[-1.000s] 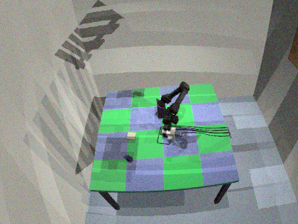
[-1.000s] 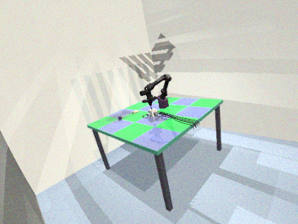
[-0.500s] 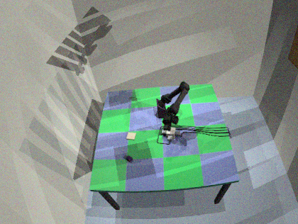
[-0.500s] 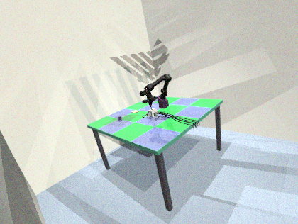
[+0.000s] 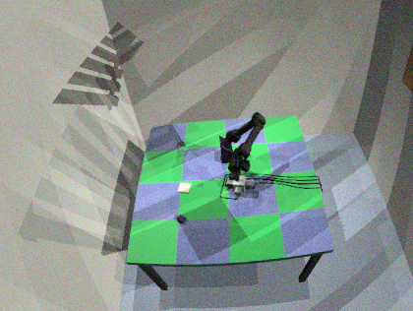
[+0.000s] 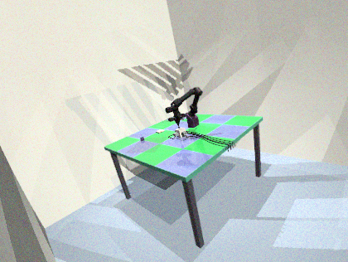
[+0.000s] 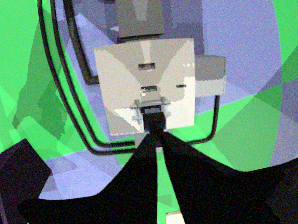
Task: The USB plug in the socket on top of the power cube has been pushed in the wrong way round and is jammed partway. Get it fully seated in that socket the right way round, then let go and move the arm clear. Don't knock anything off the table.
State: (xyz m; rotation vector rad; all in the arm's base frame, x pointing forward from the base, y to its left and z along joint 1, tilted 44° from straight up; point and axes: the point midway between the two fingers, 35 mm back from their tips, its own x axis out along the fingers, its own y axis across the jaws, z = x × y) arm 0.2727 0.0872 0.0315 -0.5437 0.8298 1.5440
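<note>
Right now my gripper tip is 20 mm above the dark USB plug. Also, from my gripper tip: tan flat block 360 mm to the right, 110 mm below, 10 mm ahead; then small purple block 340 mm to the right, 270 mm ahead, 100 mm below.
</note>
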